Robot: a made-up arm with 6 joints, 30 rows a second.
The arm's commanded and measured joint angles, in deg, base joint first. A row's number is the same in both.
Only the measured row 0 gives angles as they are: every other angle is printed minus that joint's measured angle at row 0.
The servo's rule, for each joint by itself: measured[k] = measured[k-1] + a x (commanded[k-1-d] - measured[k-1]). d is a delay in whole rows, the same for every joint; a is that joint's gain. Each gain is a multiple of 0.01, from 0.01 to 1. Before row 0 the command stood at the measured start. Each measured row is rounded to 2 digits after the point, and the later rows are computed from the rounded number. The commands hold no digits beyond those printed.
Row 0, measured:
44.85, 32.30, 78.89, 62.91, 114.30, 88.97
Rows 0 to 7, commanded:
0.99, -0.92, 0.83, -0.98, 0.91, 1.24
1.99, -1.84, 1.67, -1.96, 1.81, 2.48
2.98, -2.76, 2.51, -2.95, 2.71, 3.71
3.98, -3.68, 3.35, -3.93, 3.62, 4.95
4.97, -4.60, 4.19, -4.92, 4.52, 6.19
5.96, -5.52, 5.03, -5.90, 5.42, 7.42
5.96, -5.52, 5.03, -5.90, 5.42, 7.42
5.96, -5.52, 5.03, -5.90, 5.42, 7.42
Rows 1 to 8, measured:
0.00, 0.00, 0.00, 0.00, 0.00, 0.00
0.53, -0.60, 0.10, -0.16, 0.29, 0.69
1.32, -1.41, 0.29, -0.45, 0.78, 1.69
2.22, -2.29, 0.56, -0.85, 1.40, 2.82
3.17, -3.19, 0.89, -1.34, 2.11, 4.01
4.14, -4.11, 1.29, -1.91, 2.88, 5.23
5.12, -5.03, 1.74, -2.55, 3.69, 6.46
5.57, -5.35, 2.13, -3.09, 4.24, 7.00
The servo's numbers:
d 1
a 0.54 0.65 0.12 0.16 0.32 0.56

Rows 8 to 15, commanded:
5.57, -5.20, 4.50, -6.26, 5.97, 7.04
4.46, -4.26, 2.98, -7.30, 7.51, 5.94
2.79, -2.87, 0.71, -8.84, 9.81, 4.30
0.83, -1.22, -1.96, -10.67, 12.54, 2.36
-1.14, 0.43, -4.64, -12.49, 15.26, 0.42
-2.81, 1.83, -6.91, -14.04, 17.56, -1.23
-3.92, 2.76, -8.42, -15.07, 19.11, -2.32
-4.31, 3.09, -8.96, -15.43, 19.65, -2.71
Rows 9 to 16, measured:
5.78, -5.46, 2.48, -3.54, 4.62, 7.24
5.67, -5.29, 2.72, -3.98, 5.05, 7.13
5.02, -4.62, 2.75, -4.51, 5.84, 6.46
3.82, -3.48, 2.51, -5.20, 7.11, 5.25
2.21, -2.01, 1.97, -6.08, 8.85, 3.63
0.40, -0.42, 1.18, -7.11, 10.90, 1.83
-1.33, 1.04, 0.21, -8.22, 13.03, 0.12
-2.73, 2.16, -0.83, -9.32, 14.98, -1.25

